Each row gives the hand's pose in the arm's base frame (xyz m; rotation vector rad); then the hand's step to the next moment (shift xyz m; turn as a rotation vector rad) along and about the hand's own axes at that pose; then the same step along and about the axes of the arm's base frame.
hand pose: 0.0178 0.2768 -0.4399 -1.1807 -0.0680 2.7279
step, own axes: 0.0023 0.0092 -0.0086 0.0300 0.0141 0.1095
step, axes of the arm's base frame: 0.0035 -0.0089 -0.0085 -0.1017 -0.0060 0.0520
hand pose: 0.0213 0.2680 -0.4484 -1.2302 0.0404 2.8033
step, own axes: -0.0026 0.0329 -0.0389 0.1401 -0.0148 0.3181
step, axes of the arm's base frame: 0.0275 -0.0351 -0.0247 -0.3266 0.0414 0.1125
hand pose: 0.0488 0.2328 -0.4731 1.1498 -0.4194 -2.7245
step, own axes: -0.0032 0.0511 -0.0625 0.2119 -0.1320 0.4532
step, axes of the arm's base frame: 0.0489 -0.0599 -0.0234 -0.4775 0.1612 0.1171
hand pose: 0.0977 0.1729 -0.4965 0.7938 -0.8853 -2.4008
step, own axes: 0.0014 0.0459 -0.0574 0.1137 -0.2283 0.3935
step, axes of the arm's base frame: 0.0462 -0.0570 -0.0046 -0.3878 0.2593 0.0479
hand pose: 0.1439 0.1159 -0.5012 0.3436 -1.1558 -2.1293
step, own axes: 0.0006 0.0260 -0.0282 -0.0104 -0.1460 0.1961
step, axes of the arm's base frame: 0.0256 -0.0281 0.0052 -0.1582 0.1865 -0.0082
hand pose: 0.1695 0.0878 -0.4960 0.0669 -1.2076 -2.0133
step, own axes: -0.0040 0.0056 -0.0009 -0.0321 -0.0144 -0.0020
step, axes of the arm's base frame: 0.0064 0.0005 0.0025 0.0149 0.0226 -0.0226
